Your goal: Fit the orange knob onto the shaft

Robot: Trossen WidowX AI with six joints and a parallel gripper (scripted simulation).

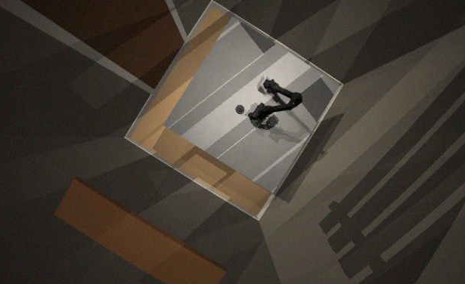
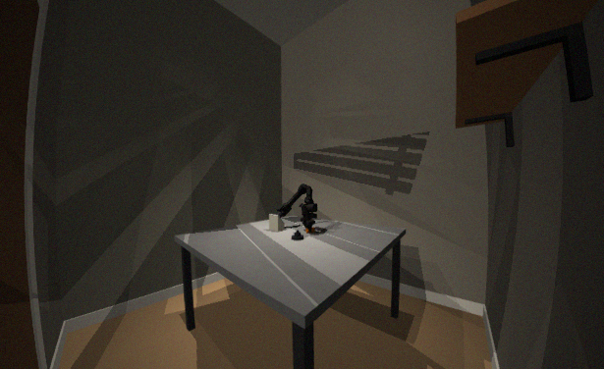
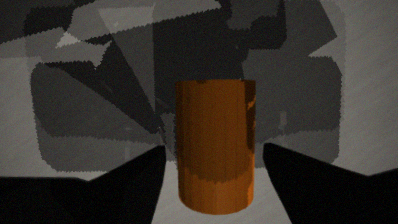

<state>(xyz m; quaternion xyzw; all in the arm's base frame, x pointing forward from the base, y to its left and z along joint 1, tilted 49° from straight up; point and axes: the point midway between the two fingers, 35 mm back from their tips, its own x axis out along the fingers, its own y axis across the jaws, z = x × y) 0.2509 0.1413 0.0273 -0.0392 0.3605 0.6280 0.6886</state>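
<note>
The orange knob is 10 mm to the left of my gripper tip and 10 mm above it. The rest, counted from my gripper tip: dark round pedestal (60 mm ahead, 170 mm to the right, 20 mm above).
</note>
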